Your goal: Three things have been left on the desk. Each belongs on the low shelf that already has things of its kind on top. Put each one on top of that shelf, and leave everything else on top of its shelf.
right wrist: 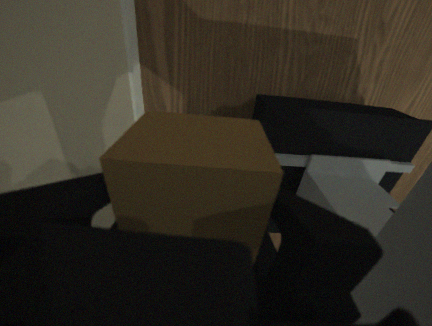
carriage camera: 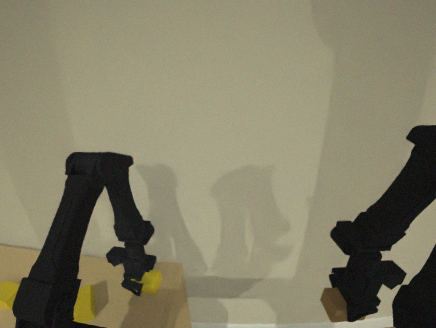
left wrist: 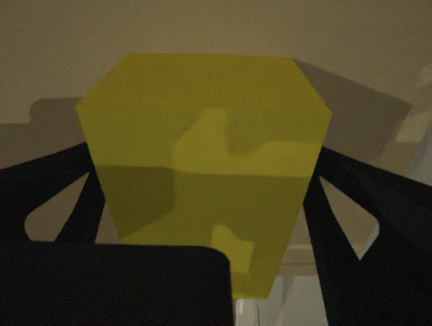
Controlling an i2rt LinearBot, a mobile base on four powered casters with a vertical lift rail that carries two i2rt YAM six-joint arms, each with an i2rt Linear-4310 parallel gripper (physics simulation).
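Frame: origin at the left arm's base, x back, y right, z up, level; centimetres.
Seen in the pictures: left gripper, between the fingertips: point(carriage camera: 143, 284) point(left wrist: 205, 148).
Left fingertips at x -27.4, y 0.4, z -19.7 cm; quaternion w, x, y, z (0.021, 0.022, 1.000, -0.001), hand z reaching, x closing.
Observation:
Pixels of each thing's top centre, then the offset from my left fingertips to it. Level surfaces: height alone.
- yellow block, centre of its top: point(left wrist: 203, 237) point(carriage camera: 143, 276) dx -0.1, dy +0.8, dz +4.3 cm
- brown block, centre of its top: point(right wrist: 192, 253) point(carriage camera: 346, 297) dx +12.5, dy +62.2, dz +15.7 cm
- brown wood-grain surface, height of its surface: dz -61.2 cm
A yellow block point(carriage camera: 152, 281) point(left wrist: 205, 140) is at the right end of the light wood shelf top point(carriage camera: 172, 310) point(left wrist: 215, 25). My left gripper point(carriage camera: 136, 288) point(left wrist: 205, 148) is open, with its fingers on either side of this block. Whether the block's underside touches the shelf is hidden. Two more yellow blocks point(carriage camera: 85, 304) point(carriage camera: 7, 295) stand farther left on the same top, partly behind the left arm. My right gripper point(carriage camera: 356, 311) point(right wrist: 200, 174) is shut on a brown block point(carriage camera: 333, 304) point(right wrist: 192, 192) and holds it at the lower right of the carriage view.
A plain beige wall point(carriage camera: 225, 100) stands behind the shelf, with arm shadows on it. In the right wrist view, a brown wood-grain surface point(right wrist: 225, 60) lies beyond the brown block, with a long black object point(right wrist: 330, 127) and a grey piece point(right wrist: 345, 185) at the right.

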